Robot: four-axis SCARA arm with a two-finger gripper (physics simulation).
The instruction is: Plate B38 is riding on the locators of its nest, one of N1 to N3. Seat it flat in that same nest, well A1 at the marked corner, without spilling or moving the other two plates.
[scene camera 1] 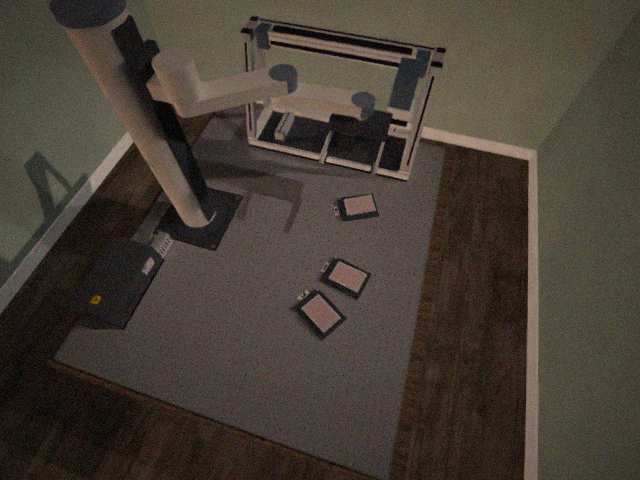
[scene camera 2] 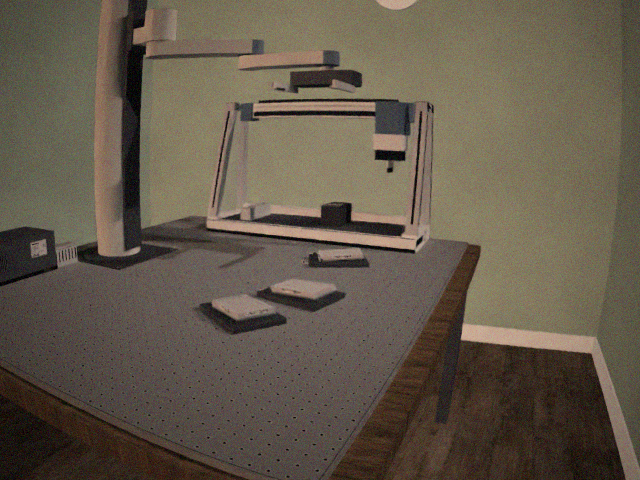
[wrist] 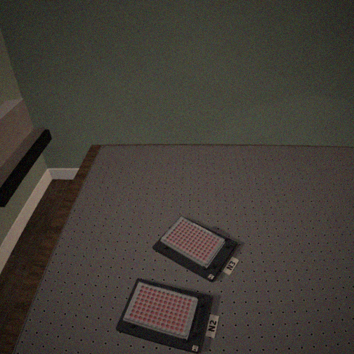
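Observation:
Three pink-welled plates sit on dark nests. One plate [scene camera 1: 358,205] [scene camera 2: 338,253] is on the nest [scene camera 2: 338,262] nearest the gantry frame; its label is too small to read. Another plate [scene camera 1: 347,275] [scene camera 2: 303,288] [wrist: 162,310] is on nest N2 [wrist: 204,310]. The third plate [scene camera 1: 320,312] [scene camera 2: 242,305] [wrist: 194,241] is on nest N3 [wrist: 185,263]. I cannot tell which is B38 or which rides high. My gripper [scene camera 2: 311,86] is open and empty, high above the table near the gantry frame, apart from every plate.
A gantry frame [scene camera 1: 330,159] [scene camera 2: 310,234] stands at the back, with a dark block [scene camera 2: 336,212] inside it. The arm's column [scene camera 1: 149,139] [scene camera 2: 111,155] and a dark control box [scene camera 1: 116,279] [scene camera 2: 25,253] stand at the left. A dark strip [wrist: 25,167] shows at the wrist view's left edge.

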